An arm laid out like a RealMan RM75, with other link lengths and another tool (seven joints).
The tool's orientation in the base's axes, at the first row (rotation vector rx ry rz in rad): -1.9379, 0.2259, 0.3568
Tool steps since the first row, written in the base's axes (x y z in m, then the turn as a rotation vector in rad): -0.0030, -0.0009, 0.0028, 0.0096, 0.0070, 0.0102; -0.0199, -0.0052, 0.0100, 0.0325, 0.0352, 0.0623; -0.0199, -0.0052, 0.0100, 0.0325, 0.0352, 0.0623; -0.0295, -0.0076, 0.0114, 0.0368, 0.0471, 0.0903; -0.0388, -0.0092, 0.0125, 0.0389, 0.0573, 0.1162; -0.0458, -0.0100, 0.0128, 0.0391, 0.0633, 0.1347
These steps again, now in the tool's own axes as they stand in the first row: -0.0038, -0.0011, -0.0014, 0.0055, -0.0146, 0.0015; -0.0222, -0.0003, -0.0055, 0.0089, -0.0779, 0.0057; -0.0222, -0.0003, -0.0055, 0.0089, -0.0779, 0.0057; -0.0317, 0.0025, -0.0069, 0.0032, -0.1081, 0.0062; -0.0408, 0.0051, -0.0074, -0.0038, -0.1351, 0.0061; -0.0475, 0.0074, -0.0073, -0.0100, -0.1535, 0.0050
